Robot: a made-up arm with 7 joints. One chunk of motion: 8 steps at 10 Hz.
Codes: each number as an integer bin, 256 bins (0 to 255) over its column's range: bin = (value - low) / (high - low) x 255, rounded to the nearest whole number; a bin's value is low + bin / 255 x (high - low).
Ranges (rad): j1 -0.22..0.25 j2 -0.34..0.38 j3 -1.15..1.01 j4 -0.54..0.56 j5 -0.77..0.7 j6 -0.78..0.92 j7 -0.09..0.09
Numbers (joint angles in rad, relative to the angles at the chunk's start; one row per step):
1: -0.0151 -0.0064 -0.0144 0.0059 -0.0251 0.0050 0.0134
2: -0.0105 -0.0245 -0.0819 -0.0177 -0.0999 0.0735 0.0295
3: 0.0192 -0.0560 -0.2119 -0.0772 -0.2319 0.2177 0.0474
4: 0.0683 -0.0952 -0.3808 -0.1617 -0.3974 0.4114 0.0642
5: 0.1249 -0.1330 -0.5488 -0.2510 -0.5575 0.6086 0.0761
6: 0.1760 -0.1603 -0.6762 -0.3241 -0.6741 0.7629 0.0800
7: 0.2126 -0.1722 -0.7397 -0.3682 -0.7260 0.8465 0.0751
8: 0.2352 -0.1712 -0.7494 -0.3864 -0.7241 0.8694 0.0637
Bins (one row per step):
1: 111 118 134 127 129 118 146
2: 114 112 126 121 116 128 169
3: 130 101 111 107 93 150 195
4: 156 87 91 88 65 179 218
5: 187 73 71 67 37 208 235
6: 215 64 56 50 17 231 241
7: 235 59 48 40 8 244 234
8: 247 60 47 36 8 247 218

